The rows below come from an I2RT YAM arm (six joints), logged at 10 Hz.
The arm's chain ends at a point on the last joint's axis. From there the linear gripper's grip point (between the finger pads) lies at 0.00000 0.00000 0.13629 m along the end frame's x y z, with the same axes.
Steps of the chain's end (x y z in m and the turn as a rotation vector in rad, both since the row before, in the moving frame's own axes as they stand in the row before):
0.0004, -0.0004, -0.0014, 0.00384, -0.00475, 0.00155
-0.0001, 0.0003, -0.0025, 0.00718, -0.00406, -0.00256
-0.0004, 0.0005, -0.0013, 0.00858, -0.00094, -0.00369
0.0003, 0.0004, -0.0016, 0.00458, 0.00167, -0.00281
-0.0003, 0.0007, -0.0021, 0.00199, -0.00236, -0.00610
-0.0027, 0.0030, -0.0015, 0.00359, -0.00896, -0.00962
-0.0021, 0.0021, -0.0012, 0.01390, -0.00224, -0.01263
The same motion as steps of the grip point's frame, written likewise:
-0.0002, -0.0009, -0.0014, 0.00384, -0.00475, 0.00155
-0.0007, -0.0007, -0.0025, 0.00718, -0.00406, -0.00256
-0.0005, -0.0007, -0.0013, 0.00858, -0.00094, -0.00369
0.0005, -0.0002, -0.0016, 0.00458, 0.00167, -0.00281
-0.0006, 0.0004, -0.0021, 0.00199, -0.00236, -0.00610
-0.0039, 0.0025, -0.0015, 0.00359, -0.00896, -0.00962
-0.0024, 0.0002, -0.0012, 0.01390, -0.00224, -0.01263

